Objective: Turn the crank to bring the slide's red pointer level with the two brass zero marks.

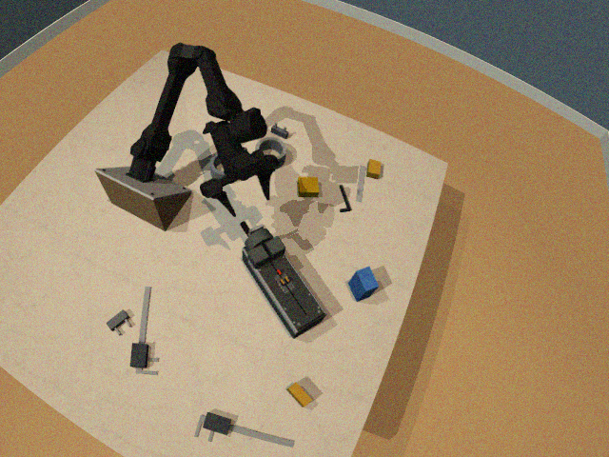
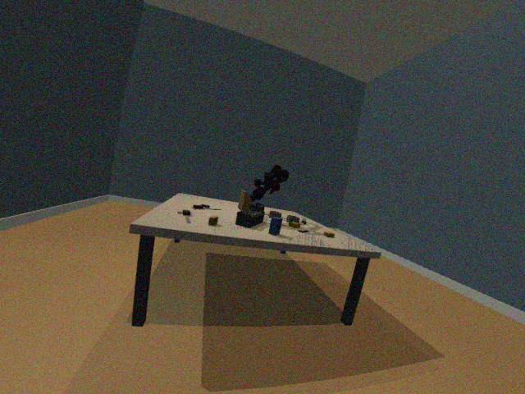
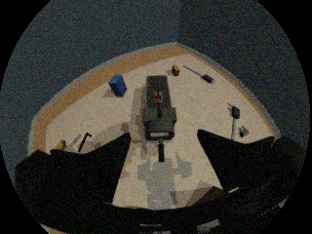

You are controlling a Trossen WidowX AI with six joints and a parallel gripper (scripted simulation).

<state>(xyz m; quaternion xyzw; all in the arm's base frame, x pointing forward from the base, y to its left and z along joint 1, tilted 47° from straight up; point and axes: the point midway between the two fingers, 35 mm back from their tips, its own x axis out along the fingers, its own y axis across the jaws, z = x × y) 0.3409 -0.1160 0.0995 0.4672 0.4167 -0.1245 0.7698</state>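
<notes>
Now: the crank handle 2 cm behind my gripper tip, 1 cm to the left of it and 14 cm below it. The rest, counted from my gripper tip: yellow block (8 cm ahead, 25 cm to the left, 18 cm below); then red pointer (11 cm ahead, 8 cm to the right, 11 cm below); then blue cube (33 cm ahead, 1 cm to the right, 15 cm below).
</notes>
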